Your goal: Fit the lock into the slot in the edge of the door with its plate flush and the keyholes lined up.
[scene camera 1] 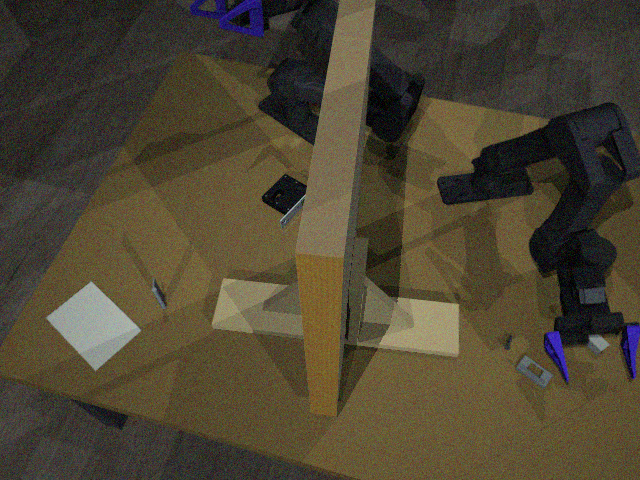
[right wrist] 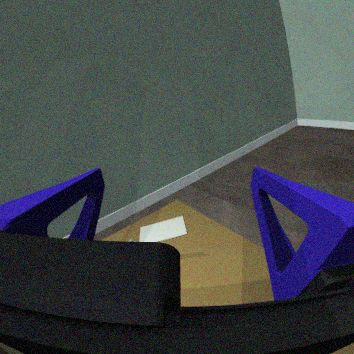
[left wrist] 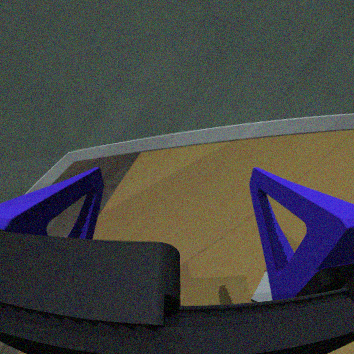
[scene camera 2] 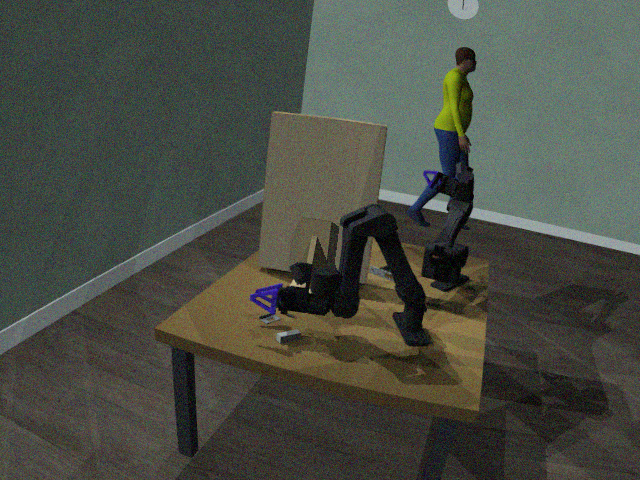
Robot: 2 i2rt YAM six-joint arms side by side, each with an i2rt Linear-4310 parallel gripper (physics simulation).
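Places are measured from the left arm's base along level axes (x down, y ahead, z right), in centimetres.
Pixels of known places: left gripper, fingertip midpoint: (scene camera 1: 600, 379) (left wrist: 176, 175) (scene camera 2: 252, 294); right gripper, fingertip midpoint: (scene camera 1: 204, 17) (right wrist: 176, 175) (scene camera 2: 430, 174); left arm's base, origin of the base link: (scene camera 1: 484, 187) (scene camera 2: 410, 329); right arm's base, origin of the base link: (scene camera 1: 296, 119) (scene camera 2: 450, 282).
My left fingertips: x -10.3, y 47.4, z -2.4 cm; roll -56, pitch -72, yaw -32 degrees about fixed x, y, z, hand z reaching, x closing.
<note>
Ahead of a thing's pixels: the offset from my left fingertips to its top centre. "pt": to the spot under its first point.
The lock, a black case @(dx +7.7, dy -50.7, dz +45.5 cm) (scene camera 1: 281, 192) with a silver plate @(pt dx +8.8, dy -46.0, dz +44.8 cm) (scene camera 1: 293, 211) (scene camera 2: 381, 272) along one side, lies on the table, left of the door in scene camera 1 and partly hidden by it. The door @(dx -45.8, dy -21.0, dz +39.5 cm) (scene camera 1: 336, 155) (scene camera 2: 317, 170) stands upright. Its slot and the keyholes cannot be made out. My left gripper (scene camera 1: 600, 380) (scene camera 2: 265, 298) (left wrist: 176, 175) is open and empty above the table, far right of the door in scene camera 1. My right gripper (scene camera 1: 207, 16) (scene camera 2: 430, 179) (right wrist: 176, 175) is open and empty, raised beyond the table's far edge in scene camera 1, away from the lock.
The door stands on a pale foot board (scene camera 1: 431, 325). Near the left gripper are a grey plate with a hole @(dx +9.3, dy -5.6, dz +5.7 cm) (scene camera 1: 534, 370) (scene camera 2: 269, 318), a whitish block @(dx +8.1, dy -10.3, dz -6.1 cm) (scene camera 1: 598, 344) (scene camera 2: 288, 336) and a small dark piece @(dx +9.3, dy -11.6, dz +8.4 cm) (scene camera 1: 508, 342). A white square @(pt dx +10.2, dy -26.2, dz +85.4 cm) (scene camera 1: 94, 325) (right wrist: 164, 229) and a thin grey piece @(dx +2.7, dy -29.2, dz +72.3 cm) (scene camera 1: 159, 294) lie left.
</note>
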